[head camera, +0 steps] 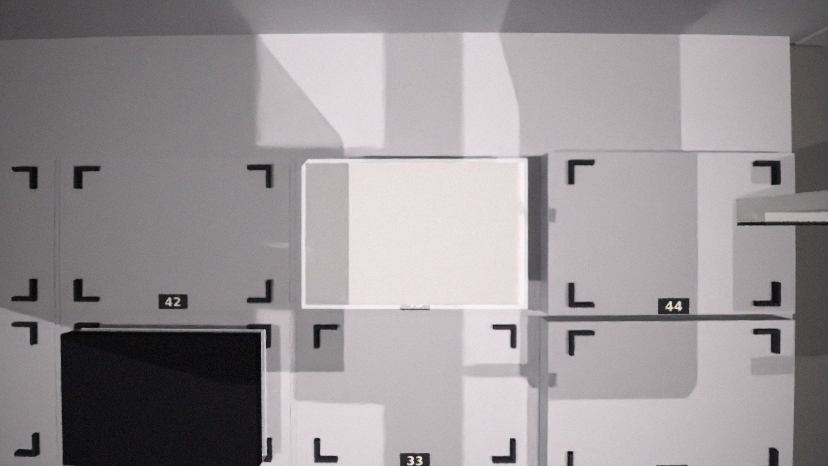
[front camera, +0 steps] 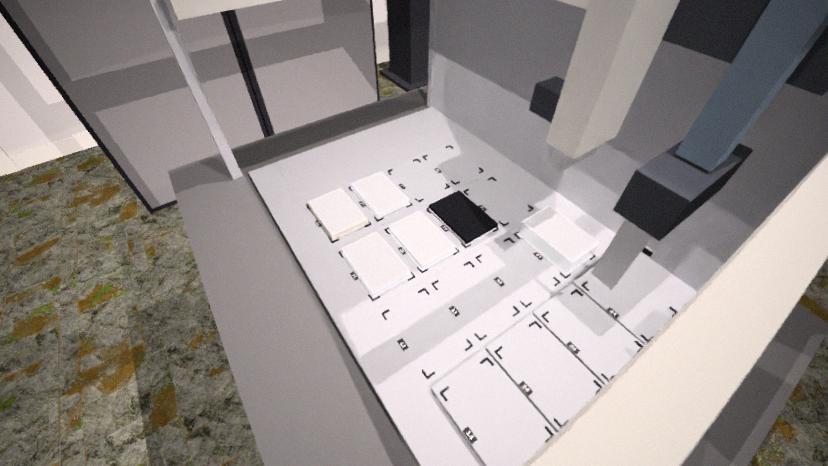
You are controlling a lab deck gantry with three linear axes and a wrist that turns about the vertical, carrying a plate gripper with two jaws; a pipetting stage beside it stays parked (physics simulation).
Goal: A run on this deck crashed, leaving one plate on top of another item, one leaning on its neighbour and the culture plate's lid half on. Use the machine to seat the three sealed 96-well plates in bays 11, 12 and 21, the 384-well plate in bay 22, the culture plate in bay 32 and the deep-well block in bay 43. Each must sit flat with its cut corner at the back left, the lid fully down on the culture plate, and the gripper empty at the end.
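Pixels of known places: gripper, fingertip midpoint: (head camera: 786,361) (front camera: 622,263); robot's base at its link origin: (front camera: 308,206).
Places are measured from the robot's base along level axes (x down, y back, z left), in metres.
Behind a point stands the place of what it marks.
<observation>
The gripper (front camera: 628,267) @[x -0.115, y -0.522, z 0.319 m] hangs high at the right over bay 44; its jaws are open with nothing between them. One jaw shows at the right edge of the head view. The white deep-well block (front camera: 559,236) @[x -0.042, y -0.399, z 0.353 m] (head camera: 434,231) @[x -0.042, y -0.403, z 0.365 m] stands level in bay 43, cut corner back left. The black-topped culture plate (front camera: 463,217) @[x -0.016, y -0.238, z 0.252 m] (head camera: 162,399) @[x -0.017, y -0.232, z 0.259 m] is in bay 32; its lid looks level, cut corner back left. A cream plate (front camera: 337,213) @[x -0.014, y -0.074, z 0.040 m] is in bay 11, white plates (front camera: 380,193) @[x -0.014, y -0.071, z 0.148 m] (front camera: 376,263) @[x -0.014, y -0.236, z 0.041 m] in bays 21 and 12, a white plate (front camera: 421,239) @[x -0.014, y -0.236, z 0.145 m] in bay 22. Their cut corners are too small to tell.
The beige pipetting stage (front camera: 608,81) hangs behind, left of the gripper. Raised bay panels (front camera: 492,399) @[x -0.014, y -0.540, z 0.053 m] (head camera: 631,243) @[x -0.014, y -0.529, z 0.358 m] lie at the right of the deck. A pale upright post (front camera: 199,92) @[x -0.215, y 0.207, z -0.102 m] stands at the deck's left. A beige beam (front camera: 683,324) @[x -0.400, y -0.609, z 0.012 m] crosses the front camera's lower right.
</observation>
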